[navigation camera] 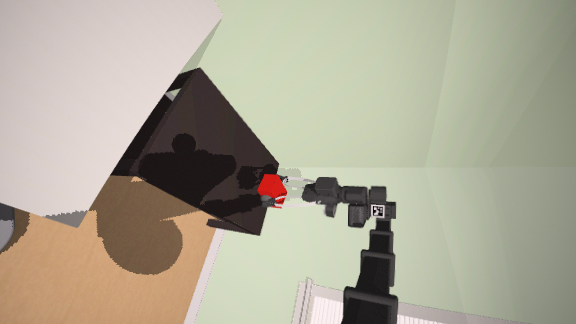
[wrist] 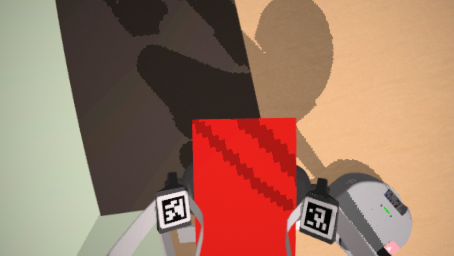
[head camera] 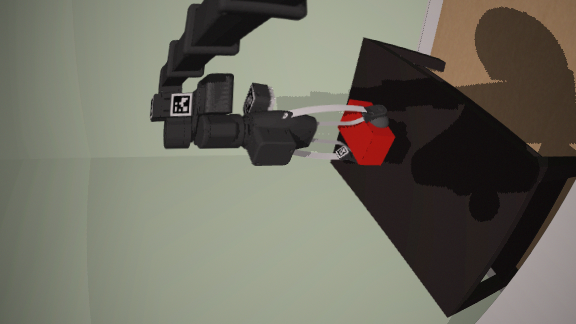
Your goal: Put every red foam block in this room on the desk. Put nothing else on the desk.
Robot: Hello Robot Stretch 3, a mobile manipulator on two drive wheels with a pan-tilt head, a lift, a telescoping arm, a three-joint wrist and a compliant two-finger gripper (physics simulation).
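Frame: origin at the robot's base, x left, y back, z up, level; centimetres.
Where they show: gripper, between the fingertips: (navigation camera: 265,189) (wrist: 246,181).
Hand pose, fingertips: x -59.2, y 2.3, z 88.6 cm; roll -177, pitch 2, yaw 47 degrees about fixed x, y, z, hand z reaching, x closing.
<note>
After its pixels a point has its place.
A red foam block (head camera: 377,148) {x -55.8, y 0.1, z 91.3 cm} (navigation camera: 270,184) {x -55.7, y 0.2, z 92.3 cm} (wrist: 245,230) {x -57.8, y 1.4, z 93.3 cm} is between the two fingertips of my gripper (head camera: 361,134) {x -59.2, y 2.3, z 88.6 cm} (navigation camera: 276,191) {x -59.2, y 2.3, z 88.6 cm} (wrist: 246,181) {x -59.2, y 2.3, z 88.6 cm}, which is shut on it. The block is held over one end of the dark desk (head camera: 400,220) {x -102.5, y -22.8, z 45.0 cm} (navigation camera: 215,115) {x -82.3, y -30.0, z 45.0 cm} (wrist: 105,100) {x -96.1, y -23.8, z 45.0 cm}. In the wrist view the block covers part of the desk's right edge, and its height over the top is hard to tell. The gripper's shadow falls on the desk top beside the block. Part of the block's lower end is cut off in the wrist view.
A big white surface (head camera: 545,280) {x -27.5, y -21.1, z 72.0 cm} (navigation camera: 100,75) {x -21.3, y -24.0, z 72.0 cm} stands at the far end of the desk. A green wall (head camera: 200,225) {x -124.1, y -22.9, z 103.6 cm} (navigation camera: 325,100) {x -102.5, y -35.8, z 95.4 cm} runs along one side. Wooden floor (navigation camera: 150,300) {x -72.1, y 73.7, z 0.0 cm} (wrist: 400,75) {x -32.4, y 65.4, z 0.0 cm} lies on the other. My grey round base (wrist: 382,210) {x -1.1, y 17.8, z 15.9 cm} shows at the lower right of the wrist view.
</note>
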